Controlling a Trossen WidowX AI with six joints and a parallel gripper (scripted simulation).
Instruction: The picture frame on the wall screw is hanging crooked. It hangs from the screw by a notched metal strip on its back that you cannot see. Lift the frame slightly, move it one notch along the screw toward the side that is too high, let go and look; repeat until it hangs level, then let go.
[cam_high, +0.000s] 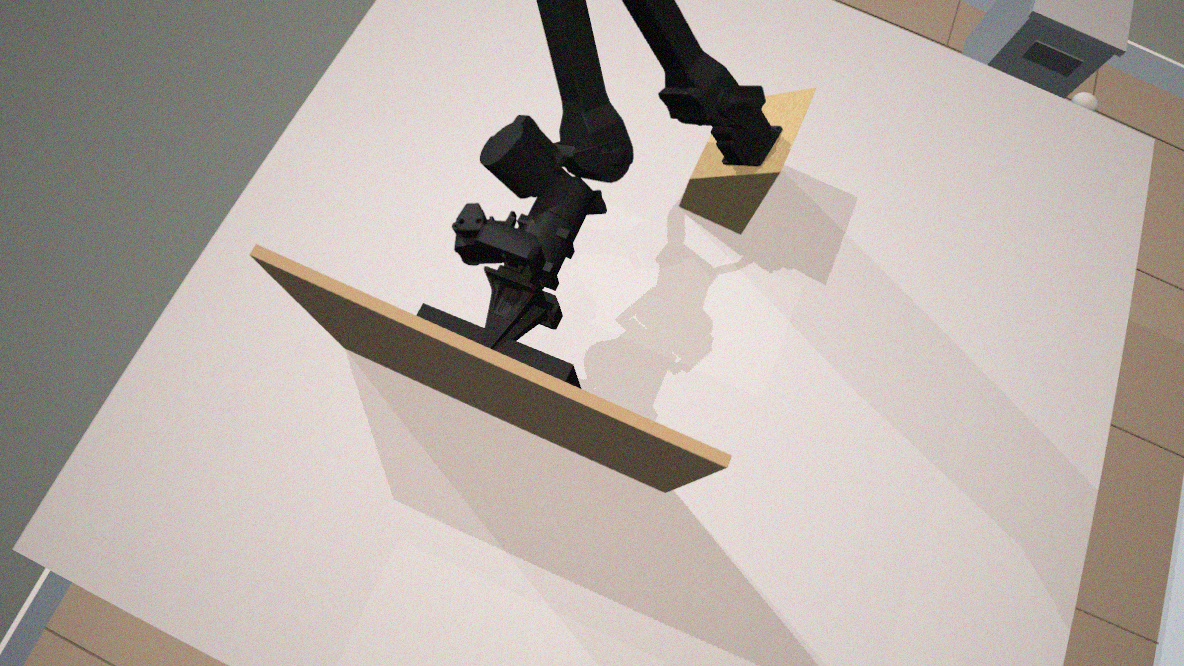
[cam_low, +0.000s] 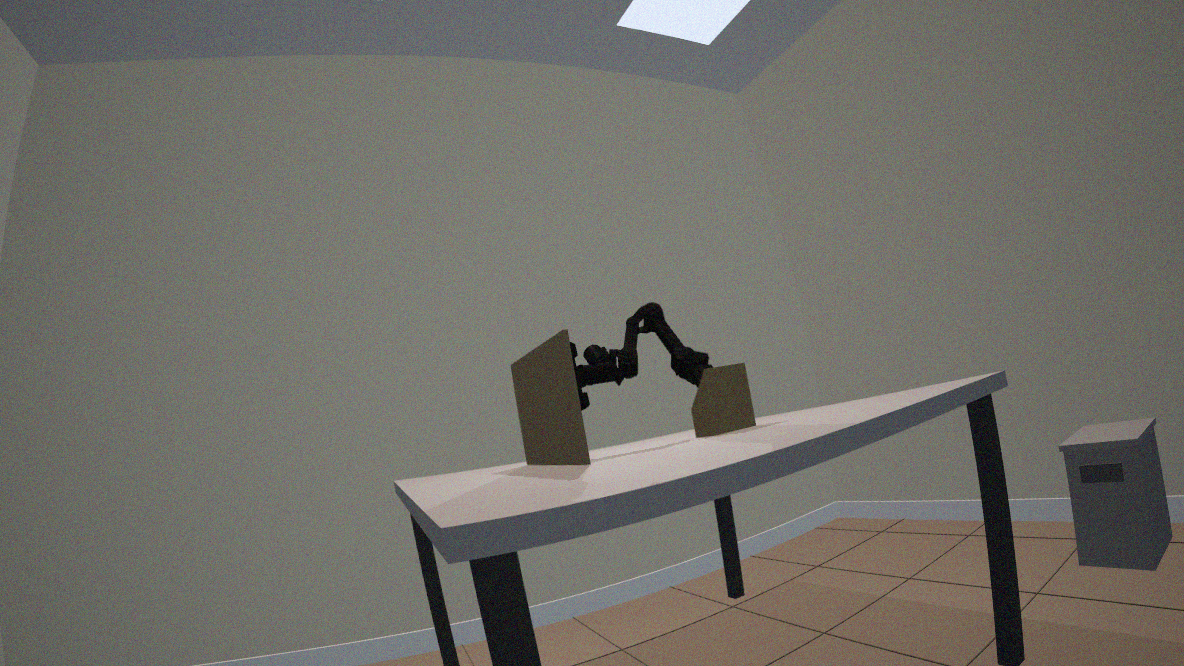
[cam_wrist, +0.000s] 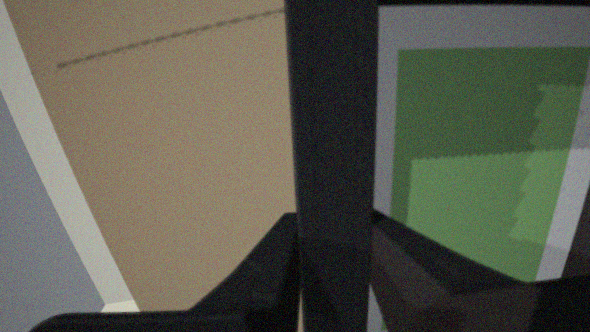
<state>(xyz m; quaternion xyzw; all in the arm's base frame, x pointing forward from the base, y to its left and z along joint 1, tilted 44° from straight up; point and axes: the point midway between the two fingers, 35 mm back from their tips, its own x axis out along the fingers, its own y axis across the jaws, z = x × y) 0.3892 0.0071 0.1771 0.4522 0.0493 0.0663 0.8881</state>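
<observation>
The black picture frame is 5 cm below my gripper tip and 1 cm to the left of it. The rest, counted from my gripper tip: wooden wall panel (7 cm below, 1 cm to the left, 1 cm ahead).
</observation>
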